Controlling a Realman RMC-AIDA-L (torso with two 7-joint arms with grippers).
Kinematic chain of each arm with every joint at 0, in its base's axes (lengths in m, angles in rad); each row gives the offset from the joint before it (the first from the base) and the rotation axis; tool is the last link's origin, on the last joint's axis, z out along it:
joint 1: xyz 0 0 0.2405 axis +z
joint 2: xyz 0 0 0 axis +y
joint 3: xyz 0 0 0.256 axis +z
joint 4: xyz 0 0 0 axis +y
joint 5: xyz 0 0 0.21 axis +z
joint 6: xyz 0 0 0 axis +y
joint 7: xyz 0 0 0.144 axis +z
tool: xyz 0 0 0
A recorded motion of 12 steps. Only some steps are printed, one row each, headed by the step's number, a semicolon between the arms.
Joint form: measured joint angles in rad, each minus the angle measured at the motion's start. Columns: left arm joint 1, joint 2, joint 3, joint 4, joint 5, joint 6, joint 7; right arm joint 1, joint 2, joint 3, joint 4, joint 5, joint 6, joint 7.
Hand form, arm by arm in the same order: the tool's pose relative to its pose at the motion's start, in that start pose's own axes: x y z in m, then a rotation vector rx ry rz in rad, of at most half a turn. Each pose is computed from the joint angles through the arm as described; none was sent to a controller.
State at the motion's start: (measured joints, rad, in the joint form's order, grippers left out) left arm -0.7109 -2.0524 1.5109 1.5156 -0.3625 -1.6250 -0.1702; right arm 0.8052 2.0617 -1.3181 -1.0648 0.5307 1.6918 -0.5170
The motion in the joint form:
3: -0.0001 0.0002 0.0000 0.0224 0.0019 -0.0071 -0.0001; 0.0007 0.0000 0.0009 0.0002 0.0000 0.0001 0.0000
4: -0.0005 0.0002 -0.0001 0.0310 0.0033 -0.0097 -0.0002; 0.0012 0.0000 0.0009 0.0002 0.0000 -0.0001 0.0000
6: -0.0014 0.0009 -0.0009 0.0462 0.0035 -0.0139 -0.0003; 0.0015 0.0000 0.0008 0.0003 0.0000 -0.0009 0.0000
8: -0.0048 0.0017 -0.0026 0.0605 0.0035 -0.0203 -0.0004; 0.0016 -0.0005 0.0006 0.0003 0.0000 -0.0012 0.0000
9: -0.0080 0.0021 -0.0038 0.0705 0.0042 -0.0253 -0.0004; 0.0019 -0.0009 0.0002 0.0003 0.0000 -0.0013 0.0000
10: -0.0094 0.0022 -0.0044 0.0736 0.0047 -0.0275 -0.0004; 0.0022 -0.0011 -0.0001 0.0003 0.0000 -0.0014 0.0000
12: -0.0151 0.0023 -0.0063 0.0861 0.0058 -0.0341 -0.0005; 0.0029 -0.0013 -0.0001 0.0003 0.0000 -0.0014 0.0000
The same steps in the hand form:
3: 0.0015 0.0016 -0.0044 0.0002 0.0142 0.0078; -0.0002 0.0000 -0.0002 -0.0001 -0.0006 0.0001
4: 0.0022 0.0021 -0.0062 0.0007 0.0201 0.0108; -0.0004 0.0000 -0.0003 0.0001 -0.0010 -0.0003
6: 0.0035 0.0032 -0.0095 0.0000 0.0311 0.0159; -0.0006 0.0000 -0.0003 0.0006 -0.0016 -0.0006
8: 0.0051 0.0045 -0.0131 -0.0006 0.0410 0.0217; -0.0006 -0.0002 -0.0004 0.0013 -0.0018 -0.0006
9: 0.0064 0.0056 -0.0157 -0.0005 0.0481 0.0264; -0.0007 -0.0002 -0.0005 0.0020 -0.0017 -0.0010
10: 0.0068 0.0059 -0.0166 -0.0002 0.0500 0.0279; -0.0008 -0.0003 -0.0006 0.0024 -0.0017 -0.0014
12: 0.0087 0.0076 -0.0202 -0.0004 0.0597 0.0346; -0.0010 -0.0002 -0.0008 0.0028 -0.0019 -0.0019

